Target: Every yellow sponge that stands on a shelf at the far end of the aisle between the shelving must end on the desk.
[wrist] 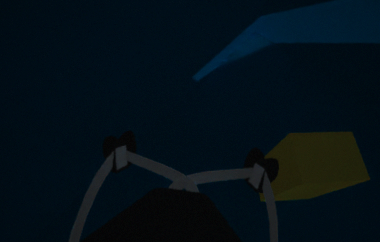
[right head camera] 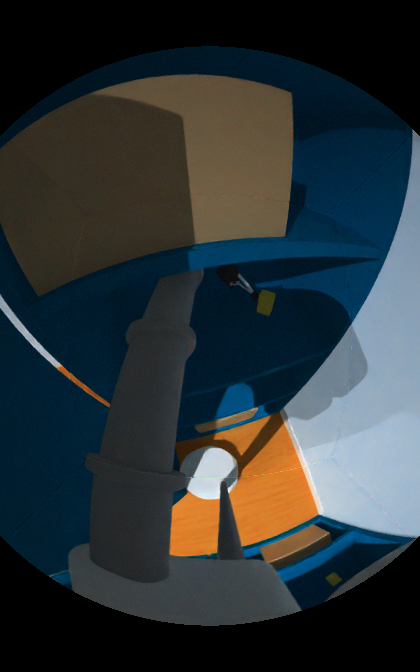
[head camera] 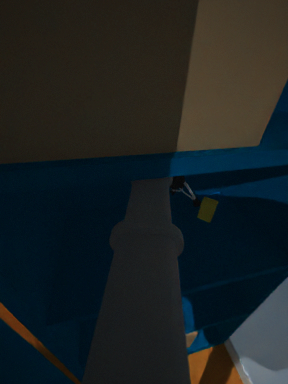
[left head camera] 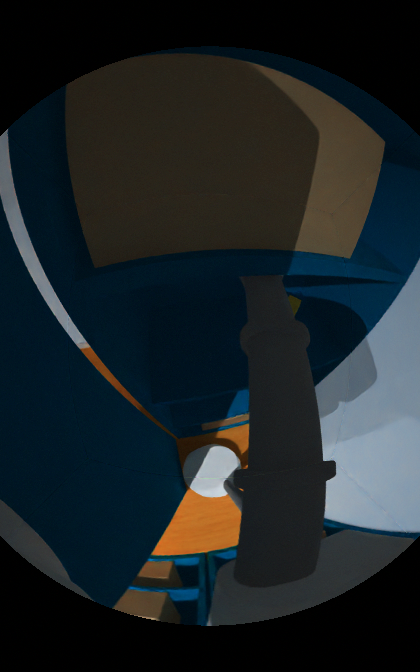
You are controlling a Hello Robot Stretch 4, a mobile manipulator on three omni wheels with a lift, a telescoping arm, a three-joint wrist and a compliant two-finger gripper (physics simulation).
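Places are measured from the robot's base along level axes (x ahead, y left, z up), in millimetres.
Where they show: gripper, fingertip midpoint: (wrist: 190, 153) (head camera: 185, 199).
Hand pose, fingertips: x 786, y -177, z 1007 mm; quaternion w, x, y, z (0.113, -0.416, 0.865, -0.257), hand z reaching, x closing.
After its pixels a point has its place.
A yellow sponge (head camera: 207, 209) {z 1032, x 687, y -257 mm} (left head camera: 295, 304) (right head camera: 266, 303) (wrist: 320, 165) {z 1063, x 706, y -252 mm} stands on a dark blue shelf (head camera: 240, 240) {z 963, x 585, y -385 mm} (right head camera: 240, 340), below a large box. My gripper (wrist: 190, 153) {z 1007, x 786, y -177 mm} is open with nothing between its fingertips. In the wrist view the sponge is to the right, partly behind the right fingertip; whether they touch I cannot tell. In the head view the fingertips are at the sponge's left side. A second yellow sponge (right head camera: 333, 579) shows small on a blue shelf at the lower right of the right head view. The desk does not show clearly.
A large tan box (head camera: 225, 75) {z 1522, x 375, y -89 mm} (left head camera: 200, 165) (right head camera: 240, 160) stands above the sponge's shelf. My grey arm (head camera: 145, 300) {z 1379, x 157, y -3 mm} (left head camera: 282, 425) (right head camera: 135, 440) reaches toward the shelving. A pale wall (head camera: 270, 330) {z 515, x 434, y -620 mm} (right head camera: 370, 450) is at the right. Another box (right head camera: 296, 546) lies in the lower right shelving.
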